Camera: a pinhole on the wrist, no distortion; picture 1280 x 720 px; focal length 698.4 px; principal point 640.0 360.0 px. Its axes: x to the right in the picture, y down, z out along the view. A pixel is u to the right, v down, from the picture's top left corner.
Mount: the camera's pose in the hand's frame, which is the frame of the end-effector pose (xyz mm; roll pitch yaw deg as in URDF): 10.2 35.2 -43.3 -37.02 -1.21 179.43
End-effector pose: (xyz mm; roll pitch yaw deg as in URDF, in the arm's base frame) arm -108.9 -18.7 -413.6 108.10 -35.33 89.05
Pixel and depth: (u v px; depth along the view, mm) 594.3 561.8 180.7
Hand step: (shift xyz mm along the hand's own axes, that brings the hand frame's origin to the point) 22.9 -115.4 69.3
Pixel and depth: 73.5 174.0 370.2
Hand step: 316.5 -112.0 305.2
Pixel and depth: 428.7 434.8 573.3
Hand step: 188.6 -360.8 373.7
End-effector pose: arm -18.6 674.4 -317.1 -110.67 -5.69 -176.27
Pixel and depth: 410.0 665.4 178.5
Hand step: 69.3 -135.2 51.0
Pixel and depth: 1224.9 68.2 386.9
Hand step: -306.2 -65.5 369.7
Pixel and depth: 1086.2 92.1 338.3
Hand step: -199.5 -62.8 309.4
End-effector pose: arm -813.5 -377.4 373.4 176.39 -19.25 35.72
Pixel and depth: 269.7 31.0 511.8
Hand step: 292.0 -83.3 504.6
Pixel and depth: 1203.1 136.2 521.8
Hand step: -401.3 -141.4 482.8
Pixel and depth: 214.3 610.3 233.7
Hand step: 153.4 -173.8 89.8
